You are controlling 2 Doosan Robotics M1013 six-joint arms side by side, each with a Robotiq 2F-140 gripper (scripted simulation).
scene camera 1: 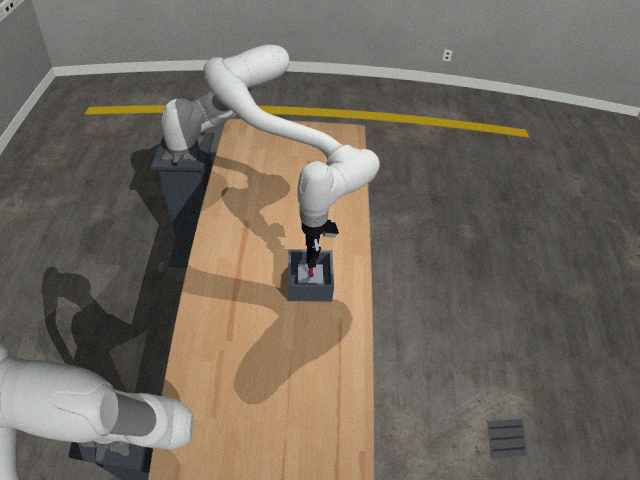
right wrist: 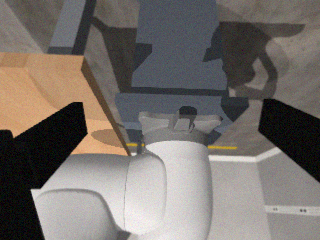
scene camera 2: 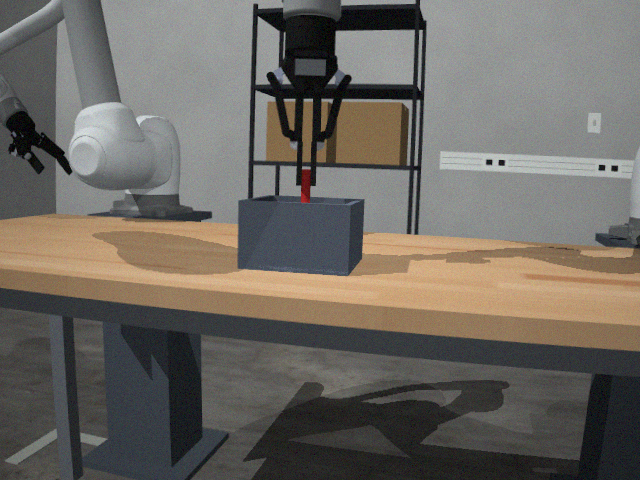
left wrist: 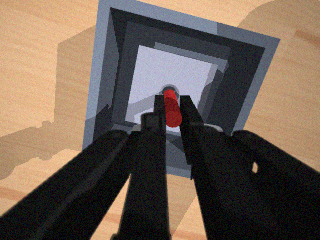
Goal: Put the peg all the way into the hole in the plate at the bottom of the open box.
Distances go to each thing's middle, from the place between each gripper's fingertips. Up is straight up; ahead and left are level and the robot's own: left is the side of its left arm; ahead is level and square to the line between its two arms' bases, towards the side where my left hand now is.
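From my left hand, I find the grey plate [left wrist: 155, 69] 110 mm below. The grey box [scene camera 1: 297, 292] is 130 mm below that same left hand.
My right hand [scene camera 2: 56, 171] is 610 mm short of the grey plate, 950 mm to the right of it and 80 mm above it. As for the grey box, I find it 610 mm ahead of my right hand, 950 mm to the left of it and 90 mm below it.
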